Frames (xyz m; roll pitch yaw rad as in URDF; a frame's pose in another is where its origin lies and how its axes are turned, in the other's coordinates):
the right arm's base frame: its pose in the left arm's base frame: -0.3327 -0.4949 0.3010 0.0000 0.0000 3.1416
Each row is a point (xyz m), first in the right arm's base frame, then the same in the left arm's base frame.
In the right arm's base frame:
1: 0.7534 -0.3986 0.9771
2: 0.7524 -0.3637 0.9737
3: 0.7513 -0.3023 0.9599
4: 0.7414 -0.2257 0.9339
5: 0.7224 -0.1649 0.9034
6: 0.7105 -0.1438 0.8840
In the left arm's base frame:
1: -1.0861 -0.0963 1.2781
2: -1.0851 -0.1312 1.2747
3: -1.0840 -0.1926 1.2609
4: -1.0741 -0.2692 1.2349
5: -1.0551 -0.3300 1.2044
6: -1.0432 -0.3511 1.1850

